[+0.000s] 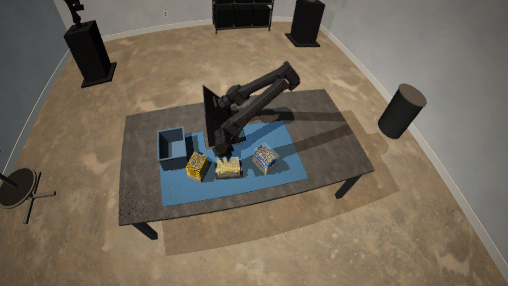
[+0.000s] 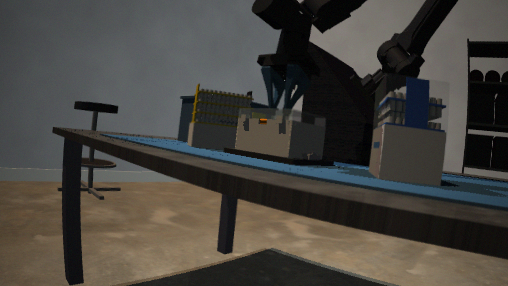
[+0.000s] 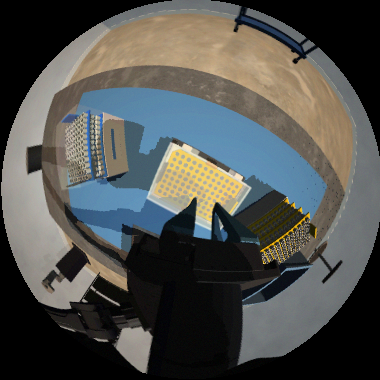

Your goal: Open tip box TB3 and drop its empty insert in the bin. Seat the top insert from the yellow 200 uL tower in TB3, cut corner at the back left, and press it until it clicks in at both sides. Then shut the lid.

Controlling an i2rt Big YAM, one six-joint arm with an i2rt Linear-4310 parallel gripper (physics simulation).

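Tip box TB3 (image 1: 229, 167) (image 2: 280, 137) (image 3: 200, 179) stands in the middle of the blue mat (image 1: 212, 192). A yellow insert full of holes sits in it, and a translucent lid lies flat over the top. My gripper (image 1: 224, 158) (image 2: 284, 105) (image 3: 204, 202) points down over the box's rear edge, its tips at the lid. The fingers are nearly together and nothing is between them. The yellow 200 uL tower (image 1: 196, 165) (image 2: 217, 106) (image 3: 283, 230) stands left of the box. The blue bin (image 1: 171, 143) (image 2: 184, 117) stands behind the tower; I cannot see into it.
A blue-trimmed tip tower (image 1: 265, 158) (image 2: 408, 106) (image 3: 84, 145) stands right of the box. A dark upright panel (image 1: 212, 117) (image 2: 333, 117) rises just behind the box by the arm. A stool (image 1: 15, 183) (image 2: 95, 106) and a dark cylinder (image 1: 401, 110) stand on the floor.
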